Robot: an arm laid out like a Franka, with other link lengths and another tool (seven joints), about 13 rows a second.
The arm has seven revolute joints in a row. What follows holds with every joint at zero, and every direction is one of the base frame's. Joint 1 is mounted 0.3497 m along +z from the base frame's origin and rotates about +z. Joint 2 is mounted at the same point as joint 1 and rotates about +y. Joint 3 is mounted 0.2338 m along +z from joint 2 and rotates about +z. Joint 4 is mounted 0.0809 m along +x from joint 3 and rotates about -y. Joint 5 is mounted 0.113 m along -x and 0.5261 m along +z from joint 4 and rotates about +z. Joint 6 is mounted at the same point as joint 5 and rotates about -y. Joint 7 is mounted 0.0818 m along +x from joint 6 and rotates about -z. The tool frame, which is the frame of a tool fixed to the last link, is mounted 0.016 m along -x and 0.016 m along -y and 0.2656 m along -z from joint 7; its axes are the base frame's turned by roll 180, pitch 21 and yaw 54.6 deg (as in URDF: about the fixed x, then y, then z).
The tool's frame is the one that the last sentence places.
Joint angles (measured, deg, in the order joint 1, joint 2, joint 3, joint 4, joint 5, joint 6, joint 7), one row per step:
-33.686, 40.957, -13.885, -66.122, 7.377, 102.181, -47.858
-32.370, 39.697, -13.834, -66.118, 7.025, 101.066, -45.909
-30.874, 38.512, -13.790, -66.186, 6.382, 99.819, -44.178
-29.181, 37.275, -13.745, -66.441, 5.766, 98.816, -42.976
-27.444, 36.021, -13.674, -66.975, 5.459, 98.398, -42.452
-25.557, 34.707, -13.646, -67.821, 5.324, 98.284, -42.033
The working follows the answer.
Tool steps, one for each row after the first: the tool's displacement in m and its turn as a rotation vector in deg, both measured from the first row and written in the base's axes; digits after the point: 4 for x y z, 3 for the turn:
0.0116, 0.0147, 0.0164, -0.239, -0.008, -0.533
0.0224, 0.0314, 0.0310, -0.498, 0.384, -0.627
0.0346, 0.0499, 0.0445, -0.791, 0.652, -0.036
0.0486, 0.0691, 0.0558, -1.016, 0.446, 1.205
0.0631, 0.0901, 0.0648, -1.147, 0.089, 2.600

Tool pose at each row, in the base's axes (x y z in m, rotation vector in deg; rounded; the steps above come from the unrounded poses):
0.5680, -0.5819, 0.1670, 149.762, 81.062, -32.269
0.5796, -0.5671, 0.1834, 150.031, 80.250, -32.456
0.5904, -0.5505, 0.1980, 149.943, 80.078, -33.154
0.6026, -0.5320, 0.2115, 149.236, 80.689, -33.616
0.6166, -0.5128, 0.2228, 147.985, 81.997, -33.305
0.6310, -0.4918, 0.2318, 146.648, 83.492, -32.712

